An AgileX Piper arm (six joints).
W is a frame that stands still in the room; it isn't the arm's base.
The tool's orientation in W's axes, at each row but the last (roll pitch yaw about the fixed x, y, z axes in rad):
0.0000 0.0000 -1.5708
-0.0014 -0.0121 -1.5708
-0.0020 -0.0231 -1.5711
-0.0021 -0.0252 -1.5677
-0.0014 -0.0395 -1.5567
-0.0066 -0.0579 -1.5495
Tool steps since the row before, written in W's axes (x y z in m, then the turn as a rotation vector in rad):
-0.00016 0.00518 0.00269 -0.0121 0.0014 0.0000
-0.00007 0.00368 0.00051 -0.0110 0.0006 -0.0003
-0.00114 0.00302 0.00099 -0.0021 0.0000 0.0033
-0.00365 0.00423 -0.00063 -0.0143 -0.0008 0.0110
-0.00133 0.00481 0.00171 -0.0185 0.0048 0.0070
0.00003 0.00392 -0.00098 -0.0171 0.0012 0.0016
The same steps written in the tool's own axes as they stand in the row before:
-0.00518 -0.00016 0.00269 -0.0014 -0.0121 0.0000
-0.00367 -0.00007 0.00055 -0.0006 -0.0110 -0.0003
-0.00300 -0.00114 0.00106 0.0001 -0.0021 0.0033
-0.00426 -0.00364 -0.00053 0.0010 -0.0143 0.0109
-0.00476 -0.00126 0.00190 -0.0048 -0.0184 0.0072
-0.00397 0.00012 -0.00075 -0.0015 -0.0171 0.0016

